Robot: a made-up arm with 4 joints.
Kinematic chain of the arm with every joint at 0, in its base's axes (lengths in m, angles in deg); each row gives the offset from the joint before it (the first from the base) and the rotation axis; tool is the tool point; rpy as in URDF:
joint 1: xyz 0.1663 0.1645 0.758 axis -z
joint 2: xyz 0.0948 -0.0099 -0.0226 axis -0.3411 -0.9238 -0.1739
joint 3: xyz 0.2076 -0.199 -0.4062 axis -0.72 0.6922 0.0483
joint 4: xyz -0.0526 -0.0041 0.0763 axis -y
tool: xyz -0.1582 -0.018 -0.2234 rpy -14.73 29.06 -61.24
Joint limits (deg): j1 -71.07..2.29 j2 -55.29..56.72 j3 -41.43..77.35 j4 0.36..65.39
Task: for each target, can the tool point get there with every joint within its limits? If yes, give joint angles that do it. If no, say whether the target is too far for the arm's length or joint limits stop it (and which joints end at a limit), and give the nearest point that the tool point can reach.
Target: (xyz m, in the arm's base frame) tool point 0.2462 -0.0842 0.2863
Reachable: yes | joints -34.70 -29.35 55.30 22.70
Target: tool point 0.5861 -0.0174 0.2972
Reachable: yes | joints -33.10 9.15 64.31 46.69
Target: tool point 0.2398 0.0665 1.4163
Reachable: no: joint limits stop it (at a limit: joint 2, joint 3, joint 4) | nearest point 0.4110 -0.1618 0.6250 | short by 0.841 m
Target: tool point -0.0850 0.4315 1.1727
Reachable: no: joint limits stop it (at a limit: joint 1, joint 2, joint 3, joint 4) | nearest point 0.0324 -0.0170 0.4942 | short by 0.822 m
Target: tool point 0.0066 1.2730 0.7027
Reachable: no: too far | nearest point 0.6535 0.6732 0.5619 | short by 0.893 m
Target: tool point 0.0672 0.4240 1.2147
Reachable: no: joint limits stop it (at a limit: joint 1, joint 2, joint 3, joint 4) | nearest point 0.5614 0.2659 0.6250 | short by 0.785 m
